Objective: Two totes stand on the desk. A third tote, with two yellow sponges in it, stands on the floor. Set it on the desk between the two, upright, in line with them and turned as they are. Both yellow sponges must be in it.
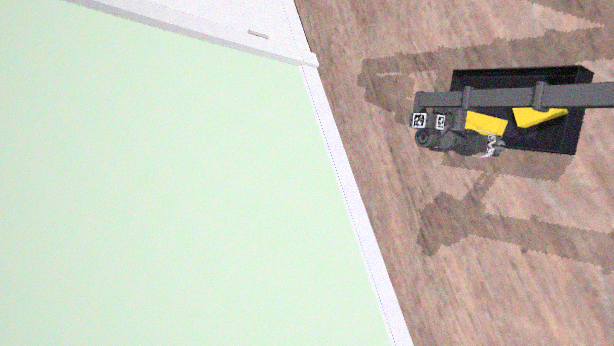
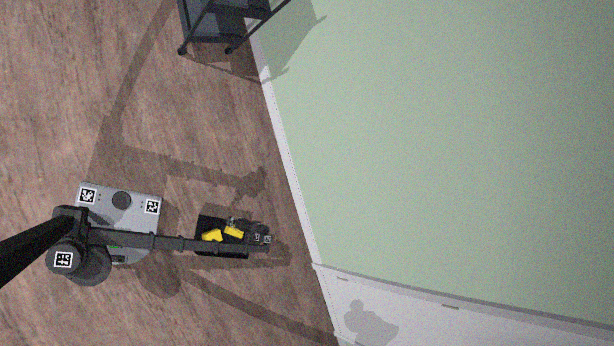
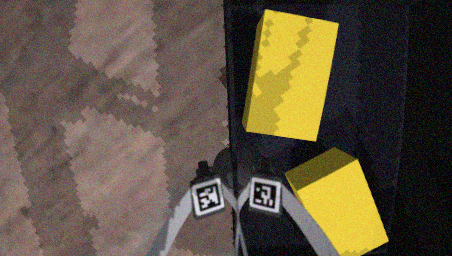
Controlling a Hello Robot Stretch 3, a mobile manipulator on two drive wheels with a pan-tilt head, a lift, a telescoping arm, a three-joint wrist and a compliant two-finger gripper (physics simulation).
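Observation:
The black tote (image 1: 515, 71) (image 2: 212, 221) (image 3: 375, 100) stands upright on the floor under my arm. One yellow sponge (image 1: 485, 123) (image 2: 234, 231) (image 3: 292, 75) lies in its end nearer the green wall. The other yellow sponge (image 1: 537, 117) (image 2: 212, 235) (image 3: 342, 205) lies more turned, nearer my base. My gripper (image 1: 496, 144) (image 2: 231, 222) (image 3: 234, 165) is at the tote's long side wall, with its fingertips close together, one on each side of that wall, and appears shut on it. The arm hides part of the tote. The desk and its two totes do not show.
My base (image 2: 125, 220) stands beside the tote, with the arm (image 1: 500, 96) (image 2: 165, 241) reaching over it. A green wall (image 1: 175, 175) (image 2: 425, 150) with a white baseboard (image 1: 350, 195) (image 2: 287, 160) runs past the tote's far end. A dark wheeled rack (image 2: 215, 38) stands farther along the wall.

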